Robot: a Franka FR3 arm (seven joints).
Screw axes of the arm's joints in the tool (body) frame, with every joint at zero. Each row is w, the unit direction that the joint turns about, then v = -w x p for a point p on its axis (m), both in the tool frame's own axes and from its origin. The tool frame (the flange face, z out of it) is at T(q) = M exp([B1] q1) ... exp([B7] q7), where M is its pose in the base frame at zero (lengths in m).
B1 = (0, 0, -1, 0.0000, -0.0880, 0.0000)
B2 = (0, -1, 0, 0.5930, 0.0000, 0.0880)
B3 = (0, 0, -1, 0.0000, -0.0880, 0.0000)
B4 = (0, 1, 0, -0.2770, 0.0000, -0.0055)
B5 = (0, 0, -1, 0.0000, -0.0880, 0.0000)
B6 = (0, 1, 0, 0.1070, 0.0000, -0.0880)
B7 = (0, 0, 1, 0.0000, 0.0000, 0.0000)
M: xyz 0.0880 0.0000 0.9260 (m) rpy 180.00 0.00 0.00 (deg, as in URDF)
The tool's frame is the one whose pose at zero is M.
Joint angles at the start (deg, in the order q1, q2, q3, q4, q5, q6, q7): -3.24 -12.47 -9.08 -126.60 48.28 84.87 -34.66
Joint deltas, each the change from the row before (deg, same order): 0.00 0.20 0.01 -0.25 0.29 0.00 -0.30; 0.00 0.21 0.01 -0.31 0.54 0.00 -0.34; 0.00 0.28 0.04 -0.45 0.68 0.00 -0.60; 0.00 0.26 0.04 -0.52 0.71 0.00 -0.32; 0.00 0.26 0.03 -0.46 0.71 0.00 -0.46; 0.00 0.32 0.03 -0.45 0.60 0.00 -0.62; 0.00 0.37 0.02 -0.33 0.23 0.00 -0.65; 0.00 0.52 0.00 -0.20 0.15 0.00 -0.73; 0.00 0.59 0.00 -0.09 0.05 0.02 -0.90; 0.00 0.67 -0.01 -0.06 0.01 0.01 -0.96; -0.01 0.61 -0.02 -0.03 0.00 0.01 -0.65
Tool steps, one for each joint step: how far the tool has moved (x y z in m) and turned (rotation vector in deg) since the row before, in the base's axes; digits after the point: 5 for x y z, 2 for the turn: -0.00002 0.00061 -0.00299 0.38 0.15 0.06; 0.00001 0.00094 -0.00315 0.62 0.14 -0.03; -0.00017 0.00145 -0.00451 0.82 0.10 0.07; -0.00046 0.00154 -0.00480 0.80 0.38 -0.10; -0.00031 0.00139 -0.00434 0.81 0.20 -0.05; -0.00029 0.00125 -0.00487 0.75 0.13 0.06; -0.00018 0.00067 -0.00490 0.41 0.10 0.23; 0.00044 0.00029 -0.00523 0.35 0.06 0.27; 0.00086 0.00005 -0.00514 0.27 -0.12 0.38; 0.00099 -0.00009 -0.00560 0.26 -0.11 0.42; 0.00093 -0.00028 -0.00495 0.18 0.07 0.26
